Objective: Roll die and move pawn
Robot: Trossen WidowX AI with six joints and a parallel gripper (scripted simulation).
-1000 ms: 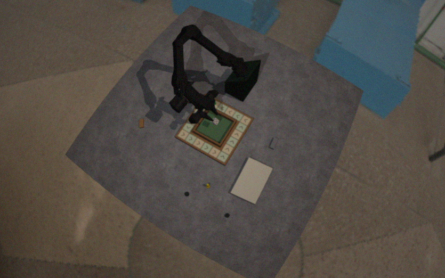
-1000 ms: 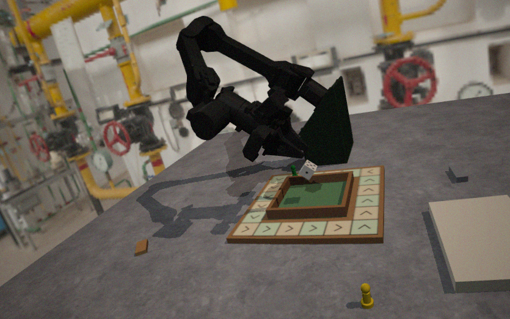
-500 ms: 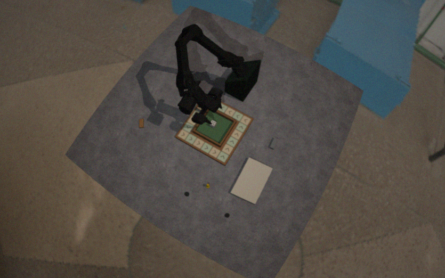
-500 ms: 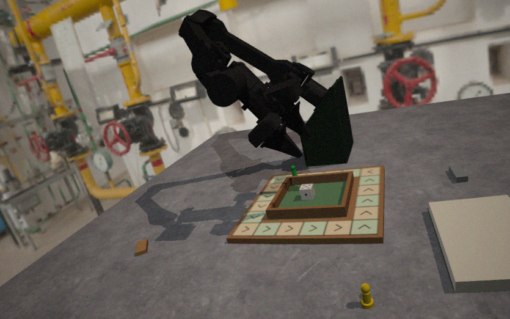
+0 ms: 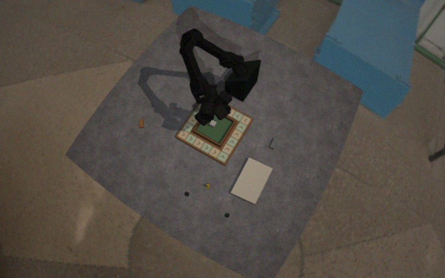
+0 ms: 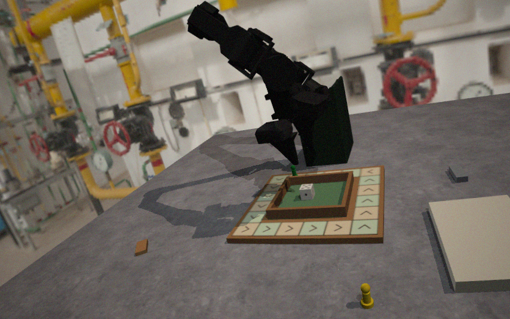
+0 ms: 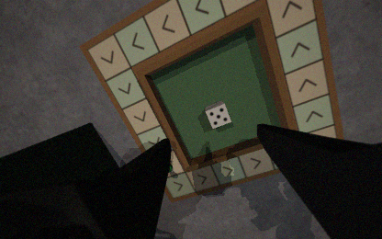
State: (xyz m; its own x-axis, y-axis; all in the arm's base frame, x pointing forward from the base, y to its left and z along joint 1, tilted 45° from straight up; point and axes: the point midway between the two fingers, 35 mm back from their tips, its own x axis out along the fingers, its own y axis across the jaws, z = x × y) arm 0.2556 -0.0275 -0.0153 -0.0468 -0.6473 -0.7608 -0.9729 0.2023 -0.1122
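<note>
Now: the green pawn 100 mm behind my gripper tip, 80 mm below it and 70 mm to the right of it. From my gripper tip the other things lie so: small grey block: 300 mm to the left, 100 mm below, 70 mm behind; white die: 80 mm below, 10 mm to the right, 10 mm ahead; green dice tray: 100 mm below, 20 mm ahead, 10 mm to the left.
</note>
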